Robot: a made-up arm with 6 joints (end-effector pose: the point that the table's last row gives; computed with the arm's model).
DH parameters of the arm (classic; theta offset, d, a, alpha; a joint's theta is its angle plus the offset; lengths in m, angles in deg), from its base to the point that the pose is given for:
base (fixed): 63.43 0 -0.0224 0
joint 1: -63.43 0.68 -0.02 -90
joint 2: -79.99 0 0.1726 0
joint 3: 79.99 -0.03 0.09 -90
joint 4: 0 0.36 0.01 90
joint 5: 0 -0.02 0.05 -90
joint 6: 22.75 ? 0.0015 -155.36
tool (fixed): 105.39 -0.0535 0 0
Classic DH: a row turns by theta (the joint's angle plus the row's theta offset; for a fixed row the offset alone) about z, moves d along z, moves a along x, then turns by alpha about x.
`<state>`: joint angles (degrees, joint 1 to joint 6).
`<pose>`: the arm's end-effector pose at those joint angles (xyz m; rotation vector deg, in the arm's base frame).
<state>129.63 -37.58 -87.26 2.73 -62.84 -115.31</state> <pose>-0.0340 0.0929 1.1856 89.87 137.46 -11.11</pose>
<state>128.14 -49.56 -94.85 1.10 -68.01 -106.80</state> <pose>0.0663 -0.0397 1.2080 -88.07 -149.04 -6.78</pose>
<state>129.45 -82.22 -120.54 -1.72 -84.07 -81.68</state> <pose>0.3179 -0.3639 0.9754 -43.28 -90.98 -58.58</pose>
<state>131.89 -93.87 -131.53 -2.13 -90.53 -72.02</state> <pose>0.3755 -0.4029 0.8059 -32.10 -62.19 -71.70</pose>
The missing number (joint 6, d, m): 0.0214
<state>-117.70 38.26 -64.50 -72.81 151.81 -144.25</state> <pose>-0.2449 -0.2814 0.5607 121.21 -113.65 20.63</pose>
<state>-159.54 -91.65 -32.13 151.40 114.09 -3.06</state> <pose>-0.0462 -0.0409 1.0512 -67.70 -121.64 42.61</pose>
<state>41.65 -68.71 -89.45 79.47 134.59 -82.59</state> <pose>-0.1116 -0.0709 1.1055 -24.08 33.65 -70.83</pose>
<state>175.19 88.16 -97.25 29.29 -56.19 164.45</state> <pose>-0.3565 0.1219 0.3229 62.77 8.14 42.07</pose>
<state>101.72 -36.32 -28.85 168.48 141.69 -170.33</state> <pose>-0.0824 0.2318 0.8272 -39.09 134.95 52.14</pose>
